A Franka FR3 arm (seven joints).
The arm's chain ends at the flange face. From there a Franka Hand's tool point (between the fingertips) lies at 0.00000 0.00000 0.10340 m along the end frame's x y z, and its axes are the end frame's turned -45 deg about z.
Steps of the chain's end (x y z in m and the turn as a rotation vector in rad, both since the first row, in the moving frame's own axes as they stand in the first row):
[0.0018, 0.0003, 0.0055, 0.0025, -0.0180, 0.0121]
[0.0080, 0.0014, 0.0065, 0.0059, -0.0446, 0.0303]
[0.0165, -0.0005, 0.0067, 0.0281, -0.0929, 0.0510]
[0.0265, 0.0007, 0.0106, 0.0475, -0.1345, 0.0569]
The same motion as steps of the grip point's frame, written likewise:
[-0.0001, 0.0000, 0.0055, 0.0145, -0.0110, 0.0121]
[0.0019, 0.0029, 0.0064, 0.0357, -0.0274, 0.0303]
[0.0075, 0.0024, 0.0062, 0.0856, -0.0458, 0.0510]
[0.0123, 0.0058, 0.0096, 0.1287, -0.0615, 0.0569]

